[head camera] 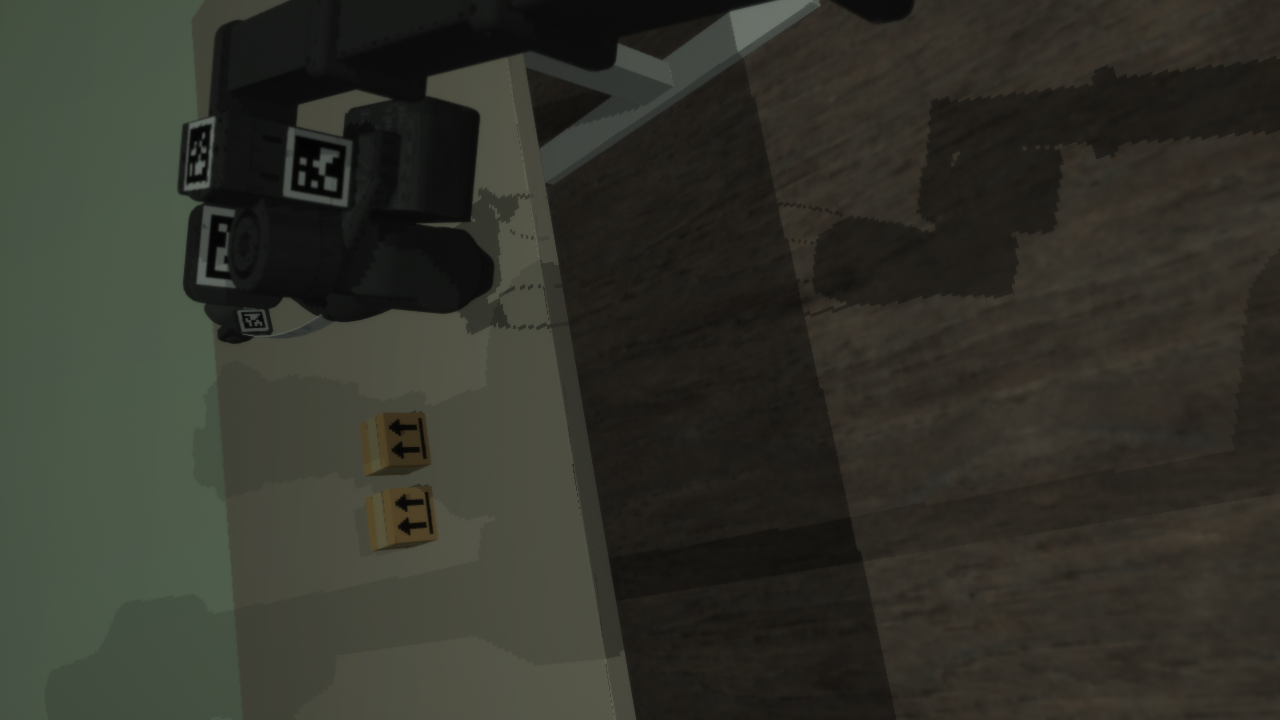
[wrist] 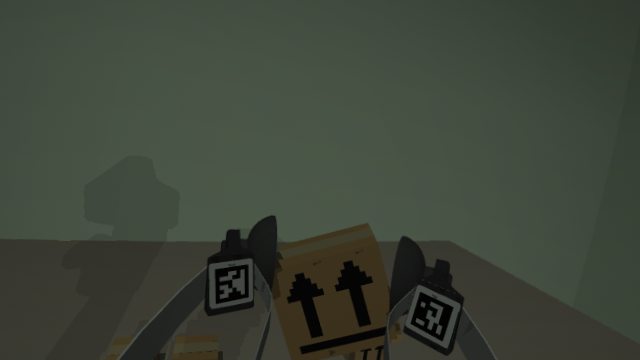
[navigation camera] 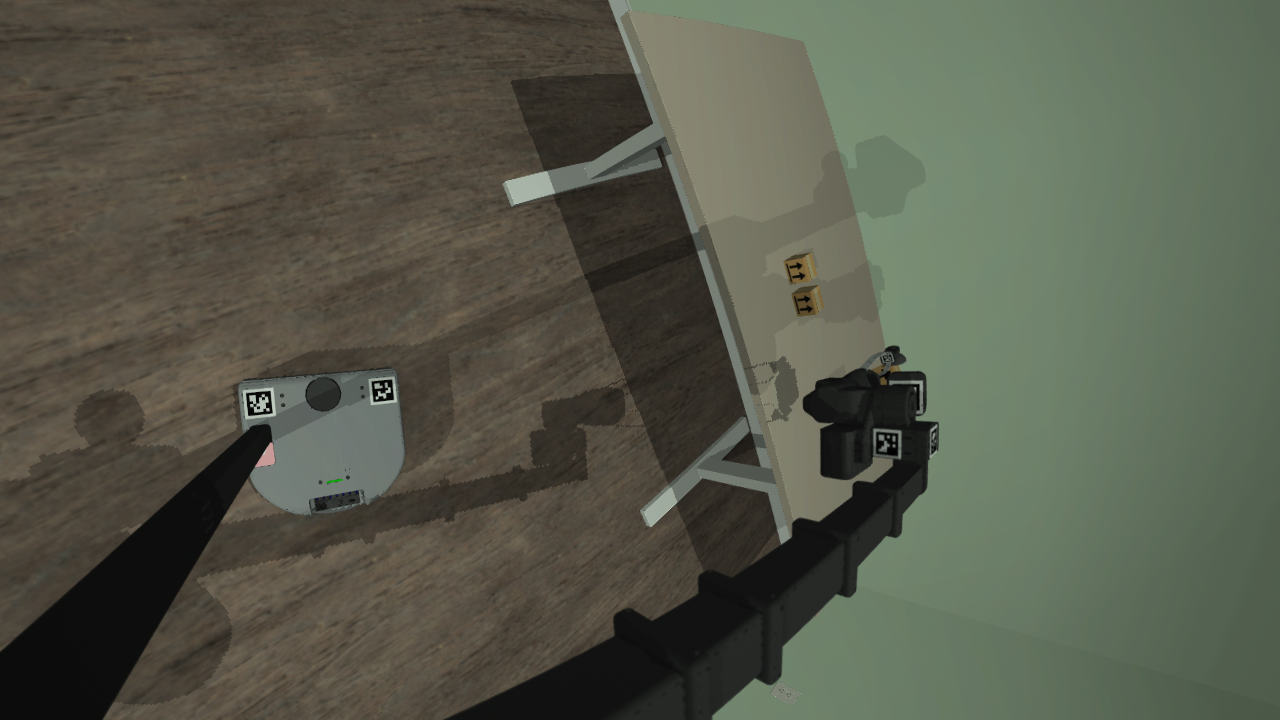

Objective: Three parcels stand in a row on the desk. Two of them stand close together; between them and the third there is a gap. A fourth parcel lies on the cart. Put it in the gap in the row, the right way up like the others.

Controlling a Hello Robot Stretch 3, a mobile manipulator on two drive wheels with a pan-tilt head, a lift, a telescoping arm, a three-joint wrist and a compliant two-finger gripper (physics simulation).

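Places are measured from the robot's base along level axes (x ahead, y left, z up), in centimetres.
Where they show: gripper, between the fingertips: (wrist: 335, 251); robot's base, origin of its link: (navigation camera: 323, 392).
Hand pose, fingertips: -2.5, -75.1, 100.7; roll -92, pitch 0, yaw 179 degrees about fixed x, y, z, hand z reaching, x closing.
Things, the pixels of their top centre, and the offset from my fingertips, as dx, dy, dz. Level surfaces: height alone.
- fourth parcel, centre of its top: (wrist: 342, 225) -0.2, +0.6, +1.8
- desk, height of its surface: dz -28.7
- third parcel, centre of its top: (wrist: 367, 325) -7.0, -28.6, -22.9
My gripper (wrist: 335, 251) is shut on the fourth parcel (wrist: 334, 297), held above the desk (head camera: 537, 537) (navigation camera: 742, 107) (wrist: 525, 320). In the wrist view its arrows point up, leaning left. Two parcels stand close together: one (head camera: 398, 443) (navigation camera: 806, 301) (wrist: 196, 345) nearer my gripper, the other (head camera: 402, 517) (navigation camera: 799, 268) (wrist: 122, 342) beyond it. In the wrist view they are cut off at the bottom left. Part of the third parcel (wrist: 372, 354) shows low behind the held one, mostly hidden. In the head view the wrist hides the held and third parcels.
My arm (head camera: 429, 40) (navigation camera: 760, 591) reaches over the desk's end in the head and navigation views. A green wall (head camera: 98, 268) (navigation camera: 1074, 268) (wrist: 325, 100) rises behind the desk. White desk legs (navigation camera: 546, 185) stand on the wooden floor, near my base (navigation camera: 358, 447).
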